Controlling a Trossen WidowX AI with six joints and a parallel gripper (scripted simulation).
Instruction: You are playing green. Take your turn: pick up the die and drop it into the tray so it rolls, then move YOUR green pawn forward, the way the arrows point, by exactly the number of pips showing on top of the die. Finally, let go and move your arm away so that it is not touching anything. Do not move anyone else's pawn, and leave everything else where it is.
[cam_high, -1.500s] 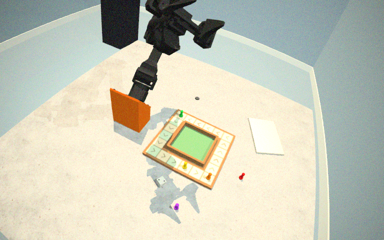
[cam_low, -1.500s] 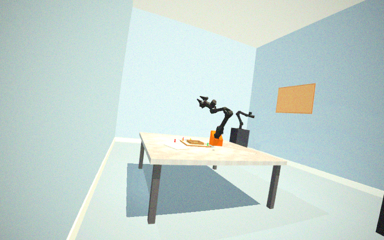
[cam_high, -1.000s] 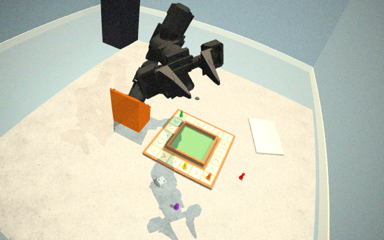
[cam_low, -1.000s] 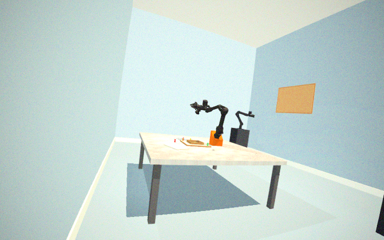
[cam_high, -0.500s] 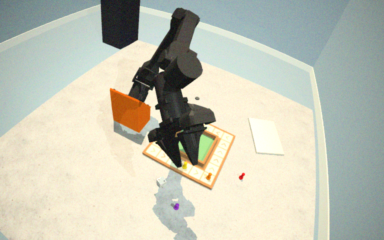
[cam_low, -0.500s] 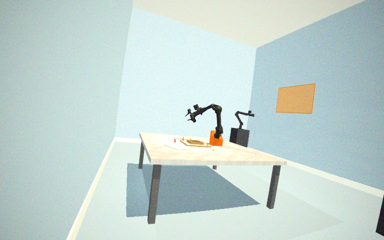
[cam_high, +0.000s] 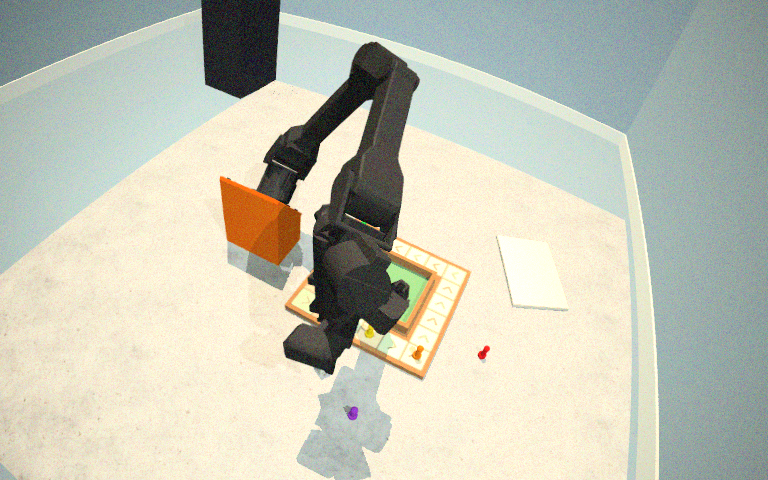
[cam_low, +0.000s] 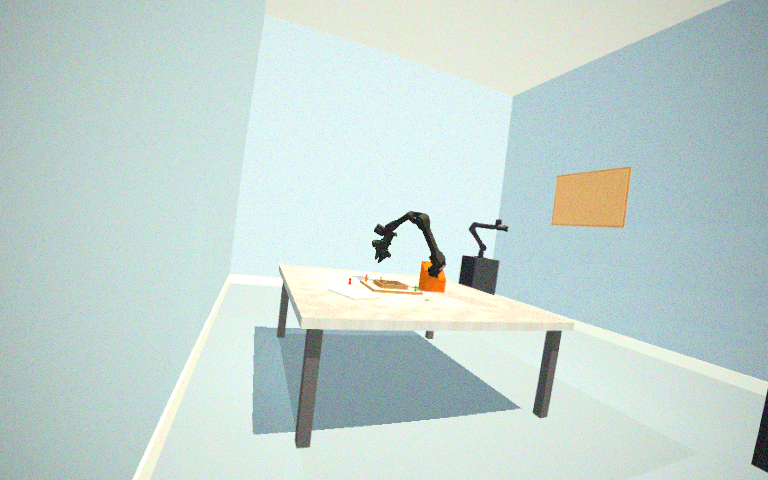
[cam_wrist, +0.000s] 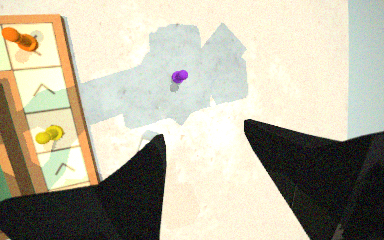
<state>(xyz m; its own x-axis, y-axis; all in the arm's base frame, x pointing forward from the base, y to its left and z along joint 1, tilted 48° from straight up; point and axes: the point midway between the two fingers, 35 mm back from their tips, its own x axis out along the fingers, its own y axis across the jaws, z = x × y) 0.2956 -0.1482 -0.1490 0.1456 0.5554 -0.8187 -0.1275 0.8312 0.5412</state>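
The white die lies 110 mm below my gripper tip, 40 mm behind it and 30 mm to the left of it. Also, from my gripper tip: orange pawn 140 mm to the left, 100 mm below, 90 mm ahead; then yellow pawn 130 mm to the left, 100 mm below, 10 mm behind; then purple pawn 110 mm below, 50 mm ahead, 20 mm to the right.
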